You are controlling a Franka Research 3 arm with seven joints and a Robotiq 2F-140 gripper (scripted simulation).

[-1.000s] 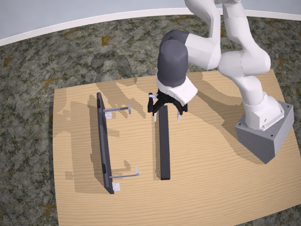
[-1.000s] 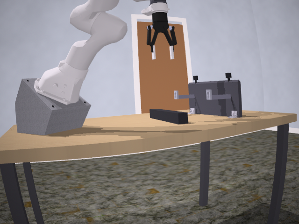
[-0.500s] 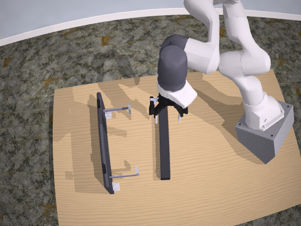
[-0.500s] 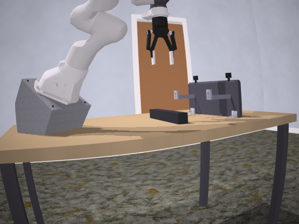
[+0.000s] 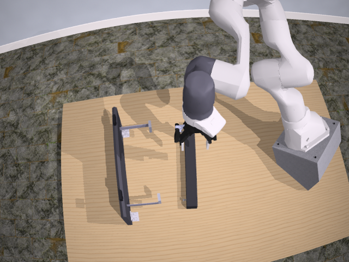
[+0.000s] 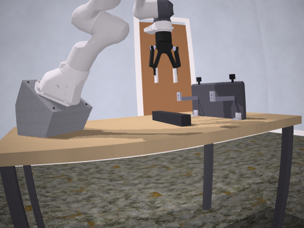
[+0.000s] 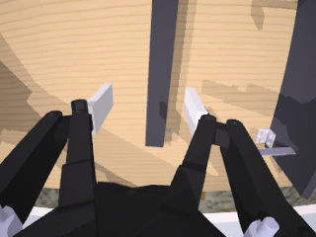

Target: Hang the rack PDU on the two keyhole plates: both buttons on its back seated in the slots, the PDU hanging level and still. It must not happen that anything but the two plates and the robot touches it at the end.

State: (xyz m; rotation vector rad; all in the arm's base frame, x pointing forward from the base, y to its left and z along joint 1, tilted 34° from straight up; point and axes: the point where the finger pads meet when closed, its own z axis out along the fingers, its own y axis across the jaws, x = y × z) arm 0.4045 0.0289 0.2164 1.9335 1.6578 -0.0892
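Right now the rack PDU is 3 cm ahead of my hand and 18 cm below it. From my hand the other things lie so: dark upright panel 29 cm ahead, 3 cm to the right, 12 cm below.
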